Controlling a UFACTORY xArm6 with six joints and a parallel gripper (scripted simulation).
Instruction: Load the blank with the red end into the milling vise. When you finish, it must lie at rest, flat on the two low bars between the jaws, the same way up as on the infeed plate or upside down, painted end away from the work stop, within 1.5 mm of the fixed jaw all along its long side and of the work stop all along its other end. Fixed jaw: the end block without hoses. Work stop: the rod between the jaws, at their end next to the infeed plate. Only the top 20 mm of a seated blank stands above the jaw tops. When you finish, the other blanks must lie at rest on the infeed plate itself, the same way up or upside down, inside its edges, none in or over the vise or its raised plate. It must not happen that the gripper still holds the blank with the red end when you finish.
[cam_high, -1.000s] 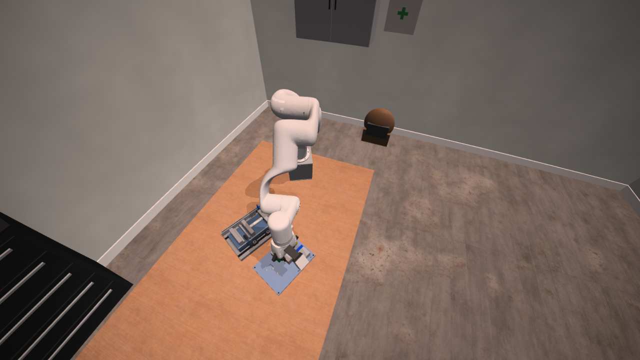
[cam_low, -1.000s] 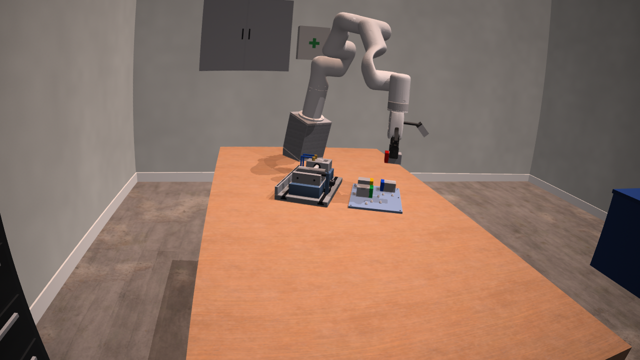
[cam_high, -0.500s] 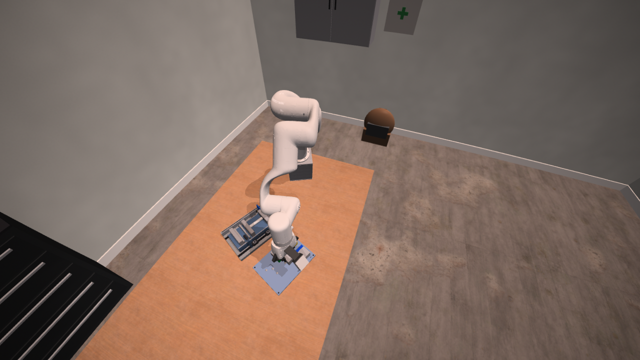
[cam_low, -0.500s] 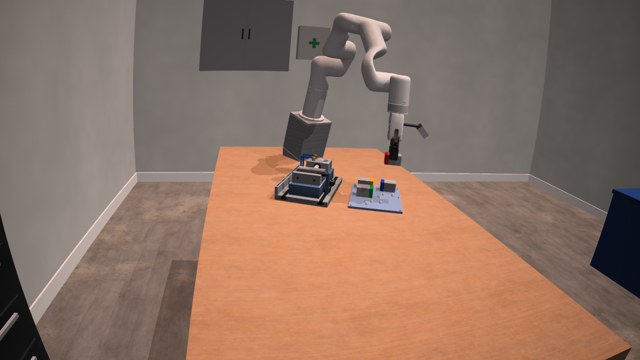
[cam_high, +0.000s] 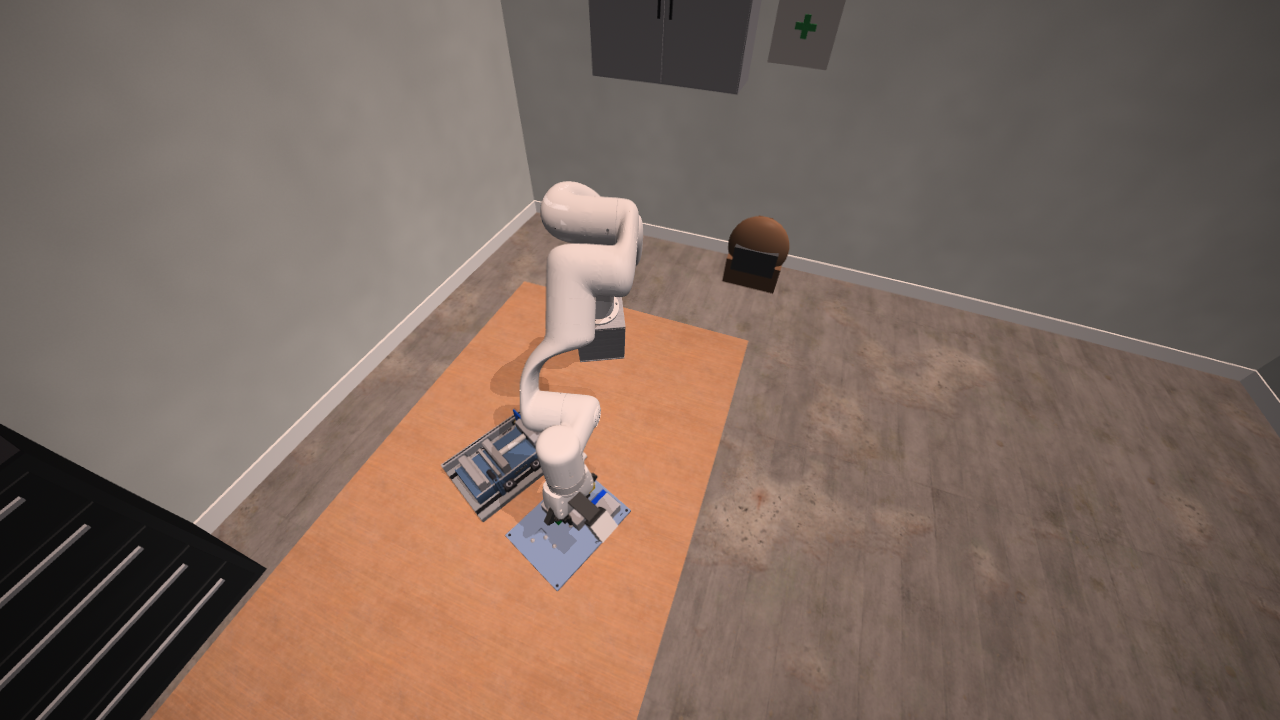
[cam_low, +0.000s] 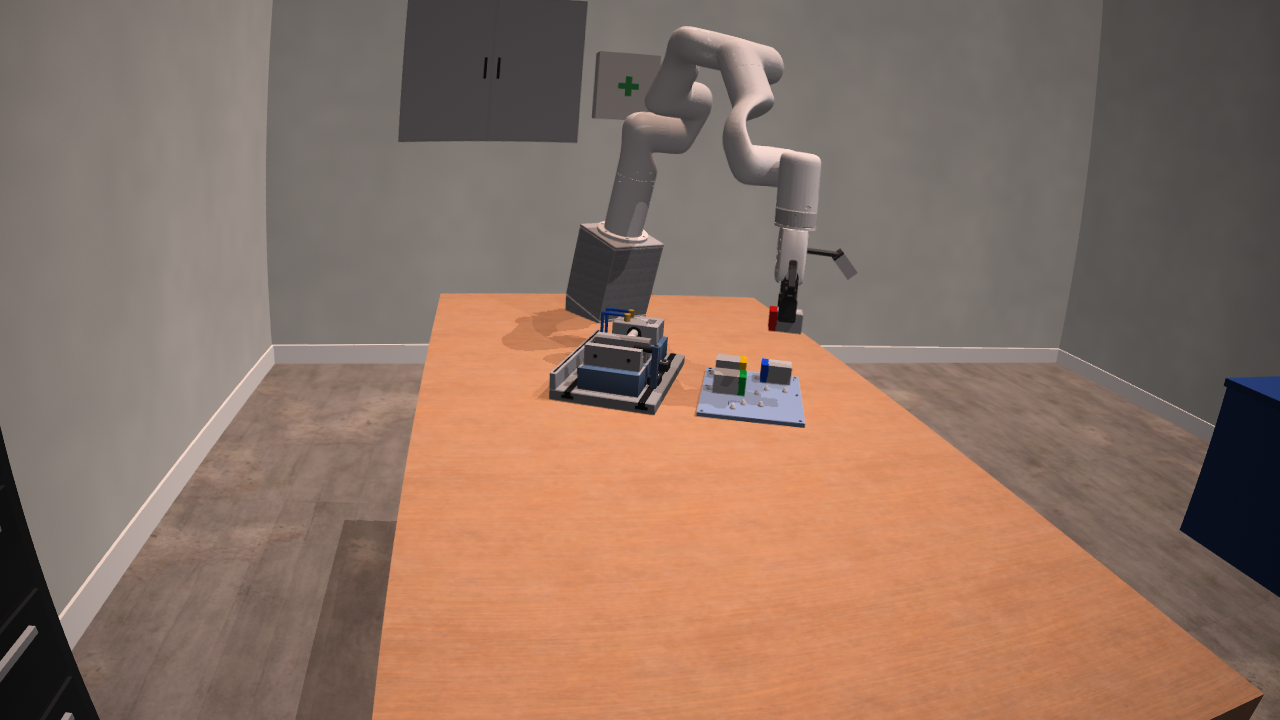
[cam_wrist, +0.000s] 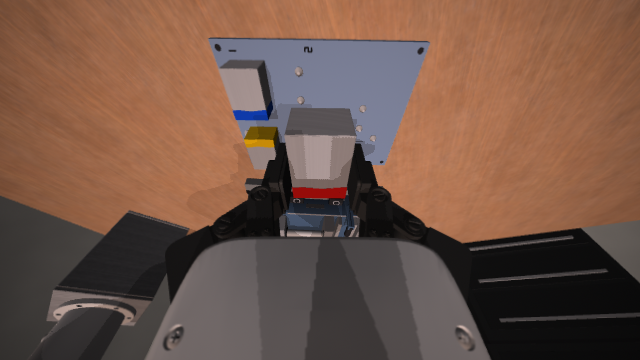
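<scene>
Now: the red-ended blank 2 cm below my hand. The rest, counted from my hand: blue-ended blank (15 cm below, 8 cm behind, 3 cm to the left); then green-ended blank (15 cm below, 8 cm to the right, 3 cm behind); then infeed plate (17 cm below, 4 cm to the right, 2 cm behind).
</scene>
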